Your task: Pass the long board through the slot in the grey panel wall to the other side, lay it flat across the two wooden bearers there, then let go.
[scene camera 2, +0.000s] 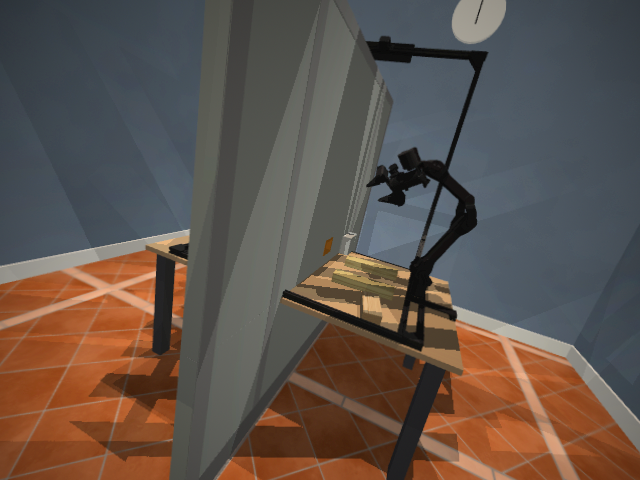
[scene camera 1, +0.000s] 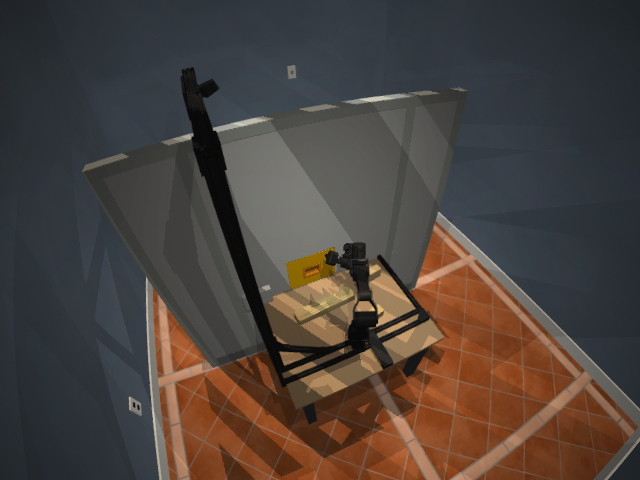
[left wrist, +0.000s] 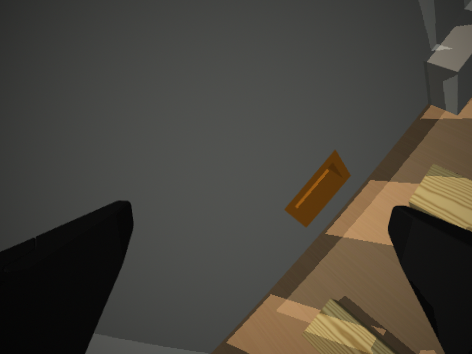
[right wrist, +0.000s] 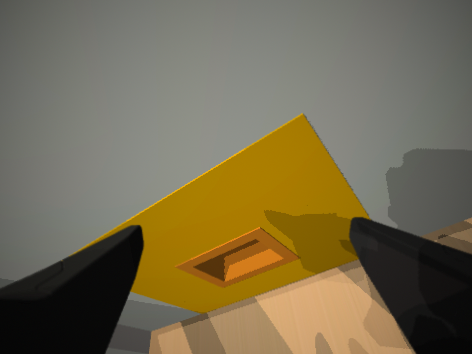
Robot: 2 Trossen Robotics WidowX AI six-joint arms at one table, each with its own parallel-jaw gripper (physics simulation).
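Places are measured from the left arm's base along level axes (x ahead, y left, z up), in metres.
Pixels of known places: left gripper, fingertip midpoint: (scene camera 2: 372, 193) (left wrist: 263, 216); right gripper, fingertip midpoint: (right wrist: 248, 231); left arm's base at its link origin: (scene camera 2: 416, 294); right arm's base at its link origin: (scene camera 1: 357, 343).
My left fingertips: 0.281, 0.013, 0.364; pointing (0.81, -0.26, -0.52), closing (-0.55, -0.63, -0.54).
Note:
Ahead of a thing's pixels: the offset from my left fingertips to its top centre, as dx, dy, dz. "*": to the spot under its first point.
The long board @(+0.381, -0.061, -0.343) (scene camera 1: 324, 305) lies on the table in scene camera 1, before the grey panel wall (scene camera 1: 320, 170) (scene camera 2: 305, 180) (left wrist: 175, 100) (right wrist: 150, 100). The orange-framed slot @(* +0.180, -0.047, -0.316) (scene camera 1: 311, 270) (scene camera 2: 328, 246) (left wrist: 325, 200) (right wrist: 220, 250) sits low in the wall; on this side a yellow plate (scene camera 1: 297, 276) (right wrist: 260, 185) surrounds it. Two wooden bearers @(-0.056, -0.161, -0.345) (scene camera 2: 369, 266) @(-0.067, +0.070, -0.345) (scene camera 2: 361, 284) lie parallel on the other table; their ends show at lower right in the left wrist view. My left gripper (scene camera 2: 373, 192) (left wrist: 263, 216) is open and empty, high above them. My right gripper (scene camera 1: 338, 257) (right wrist: 248, 231) is open and empty, facing the plate above the table.
A pale block @(-0.135, +0.250, -0.345) (scene camera 2: 371, 305) lies near the black rail (scene camera 2: 351, 317). Two more wooden pieces @(+0.315, +0.224, -0.320) (scene camera 1: 374, 272) @(+0.535, +0.100, -0.339) (scene camera 1: 380, 310) show partly behind the right arm. A grey box-like fitting @(* +0.109, -0.283, -0.314) (scene camera 2: 348, 243) (left wrist: 452, 50) stands by the wall. A tall black post (scene camera 1: 235, 242) rises beside the right arm's table.

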